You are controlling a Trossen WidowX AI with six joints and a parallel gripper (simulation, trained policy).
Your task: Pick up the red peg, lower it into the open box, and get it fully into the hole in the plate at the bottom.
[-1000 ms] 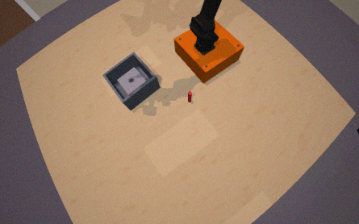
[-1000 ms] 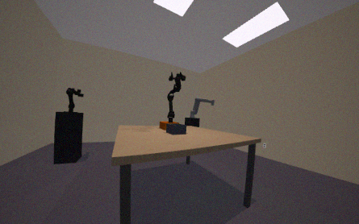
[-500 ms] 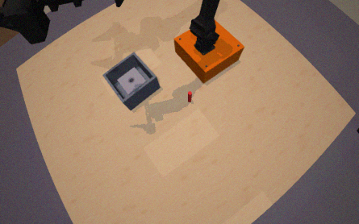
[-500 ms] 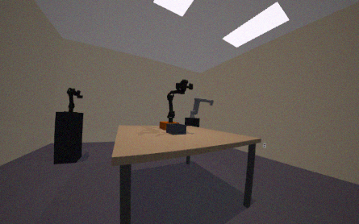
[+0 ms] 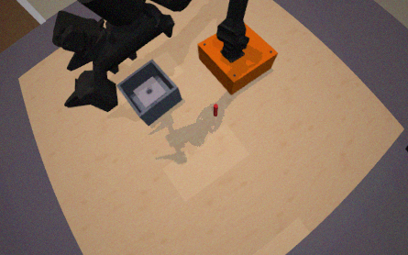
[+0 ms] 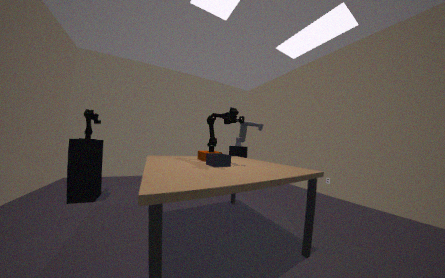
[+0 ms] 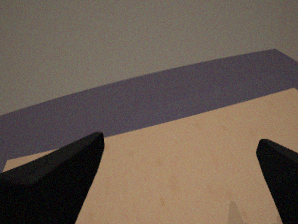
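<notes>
Now: gripper tip 34 cm above the red peg, 28 cm past it and 9 cm to the right of it. Also, from my gripper tip: plate 34 cm below, 12 cm behind, 10 cm to the right; box 36 cm below, 12 cm behind, 10 cm to the right.
</notes>
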